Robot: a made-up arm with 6 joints.
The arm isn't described. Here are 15 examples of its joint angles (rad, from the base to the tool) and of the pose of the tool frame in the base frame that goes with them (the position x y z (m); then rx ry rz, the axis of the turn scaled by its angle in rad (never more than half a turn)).
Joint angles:
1: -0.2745 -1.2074 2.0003 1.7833 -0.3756 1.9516
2: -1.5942 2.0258 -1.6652 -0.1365 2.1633 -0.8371
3: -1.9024 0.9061 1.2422 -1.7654 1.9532 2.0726
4: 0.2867 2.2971 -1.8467 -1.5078 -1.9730 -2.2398
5: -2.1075 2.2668 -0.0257 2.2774 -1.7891 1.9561
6: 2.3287 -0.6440 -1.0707 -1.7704 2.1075 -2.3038
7: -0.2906 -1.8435 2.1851 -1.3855 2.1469 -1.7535
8: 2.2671 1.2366 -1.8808 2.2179 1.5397 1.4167
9: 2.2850 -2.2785 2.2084 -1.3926 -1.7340 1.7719
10: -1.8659 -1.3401 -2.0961 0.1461 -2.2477 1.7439
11: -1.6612 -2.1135 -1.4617 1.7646 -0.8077 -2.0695
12: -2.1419 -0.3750 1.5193 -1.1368 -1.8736 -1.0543
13: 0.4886 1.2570 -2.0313 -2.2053 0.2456 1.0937
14: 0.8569 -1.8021 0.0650 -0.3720 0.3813 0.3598
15: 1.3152 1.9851 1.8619 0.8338 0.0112 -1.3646
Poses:
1: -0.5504 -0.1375 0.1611 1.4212 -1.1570 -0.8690
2: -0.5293 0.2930 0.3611 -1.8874 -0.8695 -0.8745
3: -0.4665 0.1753 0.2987 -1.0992 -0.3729 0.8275
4: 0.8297 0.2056 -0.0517 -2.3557 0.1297 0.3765
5: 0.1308 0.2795 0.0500 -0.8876 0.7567 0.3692
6: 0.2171 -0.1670 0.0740 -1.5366 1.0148 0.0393
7: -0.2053 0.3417 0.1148 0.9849 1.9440 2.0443
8: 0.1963 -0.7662 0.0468 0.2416 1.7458 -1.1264
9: -0.1814 -0.8578 -0.0366 0.2182 1.6437 -2.0195
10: -0.8446 -0.3813 -0.0205 0.9798 0.9624 -2.7002
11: -0.1728 0.3468 0.1845 1.1288 0.1460 0.3494
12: -0.6963 -0.6868 0.2752 0.2261 -2.1114 -1.2679
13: 1.0074 -0.0359 0.1554 0.8214 0.5007 0.9155
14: -0.3452 0.4766 0.5850 0.1574 0.1373 -2.3002
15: 0.6027 0.1408 0.5922 -2.2830 -0.7972 0.3259
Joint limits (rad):
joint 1: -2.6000..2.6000
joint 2: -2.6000..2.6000
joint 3: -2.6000..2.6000
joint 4: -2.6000..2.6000
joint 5: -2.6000..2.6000
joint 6: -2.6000..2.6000
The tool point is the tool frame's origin. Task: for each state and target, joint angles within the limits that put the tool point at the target. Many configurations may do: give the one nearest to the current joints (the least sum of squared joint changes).
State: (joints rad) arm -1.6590 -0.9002 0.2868 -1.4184 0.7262 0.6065
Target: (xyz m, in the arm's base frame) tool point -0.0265 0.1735 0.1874
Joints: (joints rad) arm -2.1034 -1.2212 0.2031 -1.4403 1.5739 0.4363
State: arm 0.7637 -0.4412 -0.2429 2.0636 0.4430 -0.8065
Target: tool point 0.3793 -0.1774 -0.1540
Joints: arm 0.9518 -0.4356 -0.1834 1.9768 0.3106 -0.6994
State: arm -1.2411 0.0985 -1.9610 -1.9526 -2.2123 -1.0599
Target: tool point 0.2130 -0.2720 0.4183
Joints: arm -1.3104 0.4172 -1.6181 -2.2117 -2.0256 -1.1225
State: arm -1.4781 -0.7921 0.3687 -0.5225 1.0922 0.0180
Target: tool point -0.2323 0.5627 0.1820
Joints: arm -1.2336 -0.1397 0.9341 -0.5884 1.5083 0.0695
